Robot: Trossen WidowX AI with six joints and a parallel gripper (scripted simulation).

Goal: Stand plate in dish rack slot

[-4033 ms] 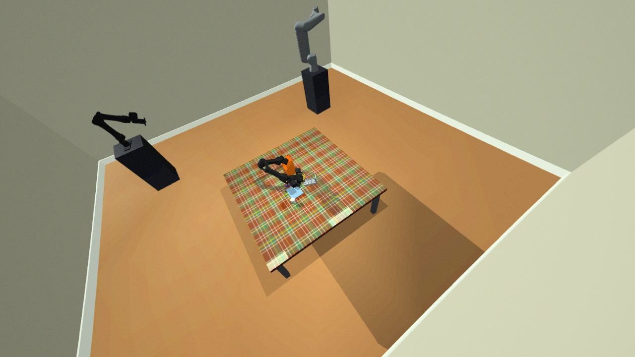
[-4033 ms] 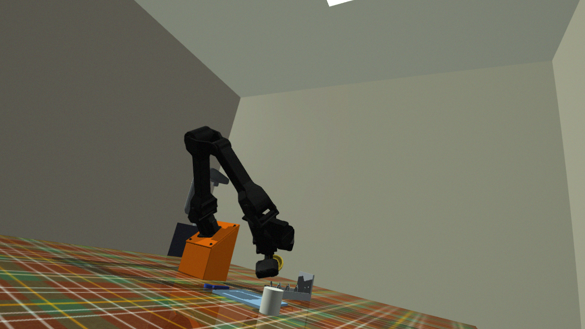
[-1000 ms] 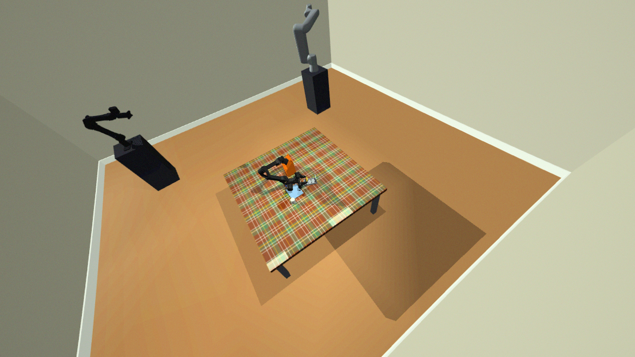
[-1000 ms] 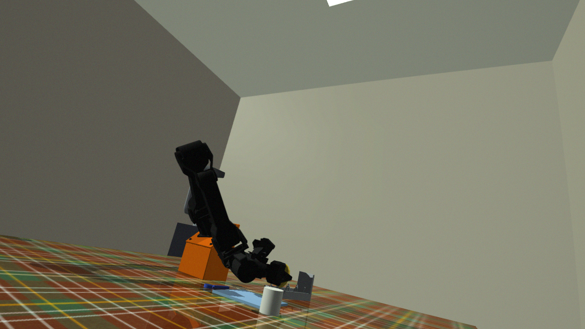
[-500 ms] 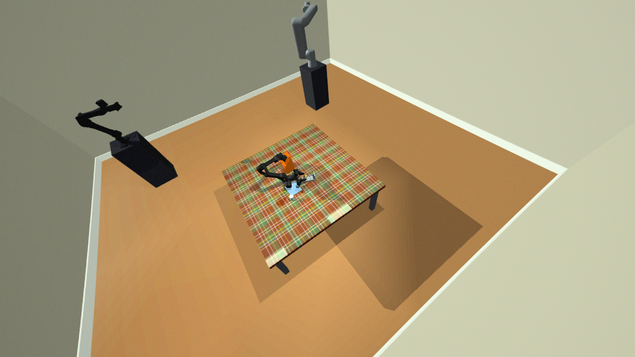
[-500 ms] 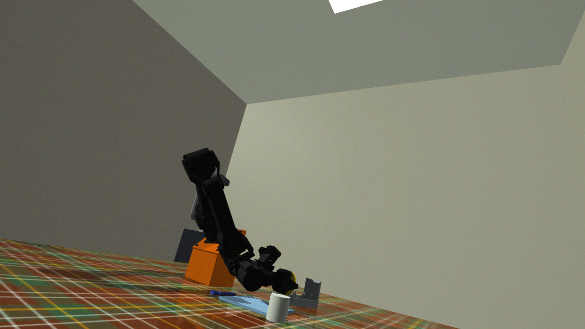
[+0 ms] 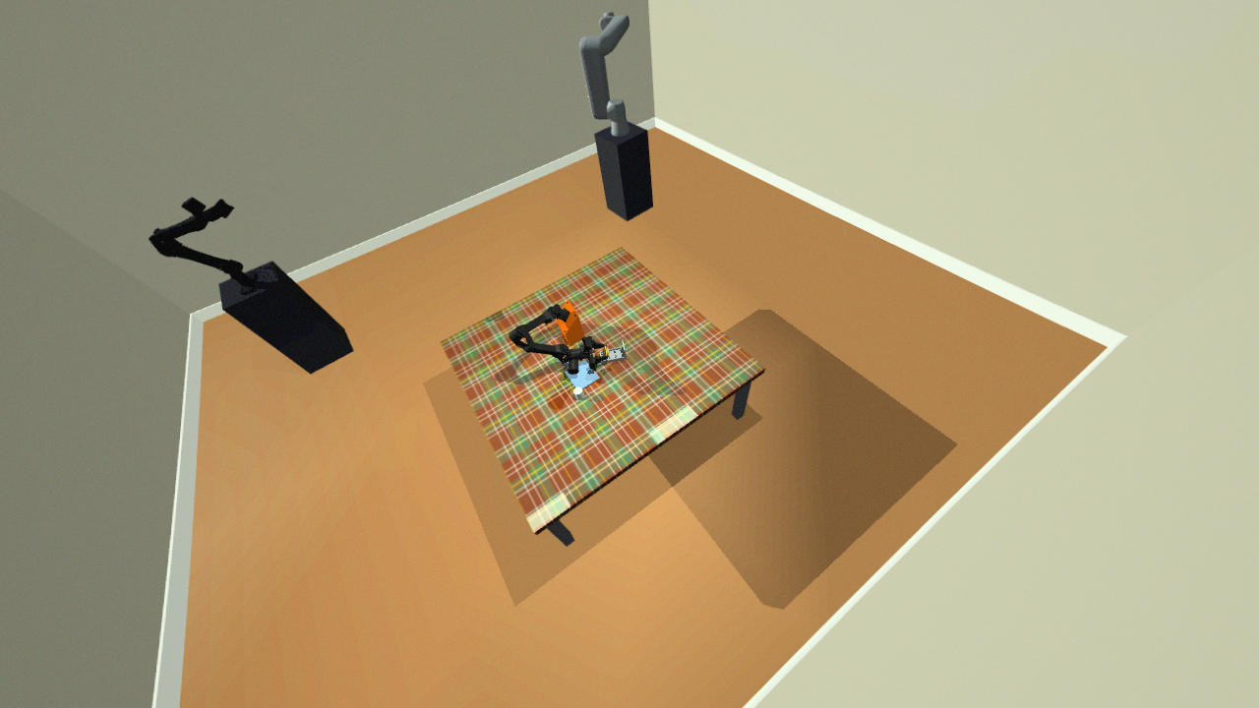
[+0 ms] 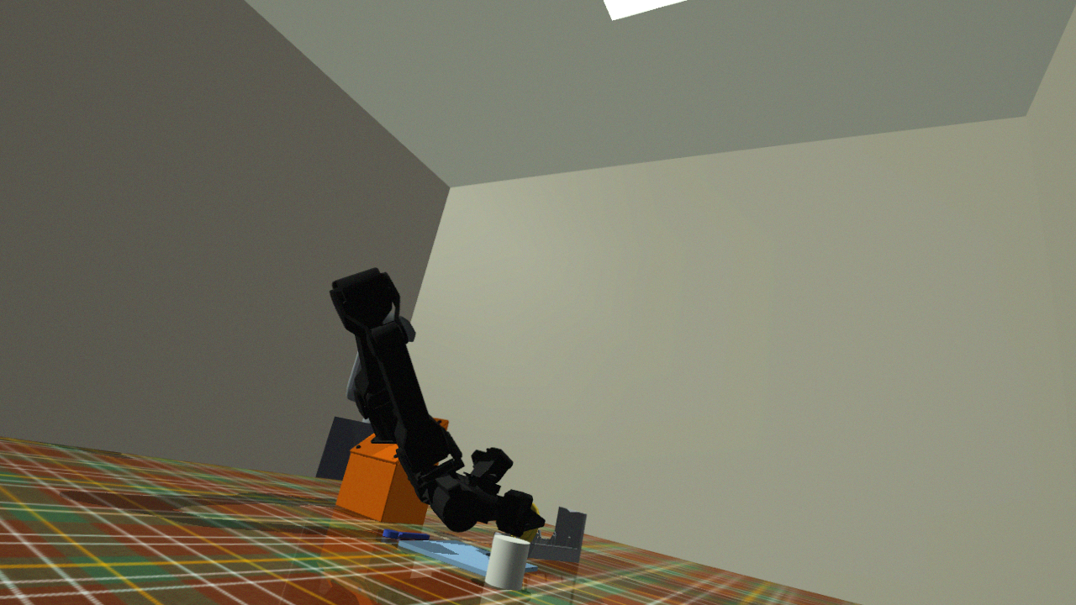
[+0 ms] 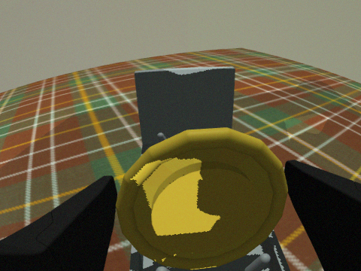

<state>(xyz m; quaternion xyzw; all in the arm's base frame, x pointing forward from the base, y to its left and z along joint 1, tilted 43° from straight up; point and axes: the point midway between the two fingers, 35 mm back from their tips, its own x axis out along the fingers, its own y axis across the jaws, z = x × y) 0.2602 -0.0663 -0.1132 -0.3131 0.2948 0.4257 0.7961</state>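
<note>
Now: the yellow plate 1 cm to the right of my gripper tip and 1 cm below it. From my gripper tip the other things lie so: blue spoon: 12 cm behind, 18 cm to the right, 5 cm below; then grey dish rack: 1 cm ahead, 2 cm to the left, 3 cm below; then light blue mat: 18 cm to the right, 5 cm below.
</note>
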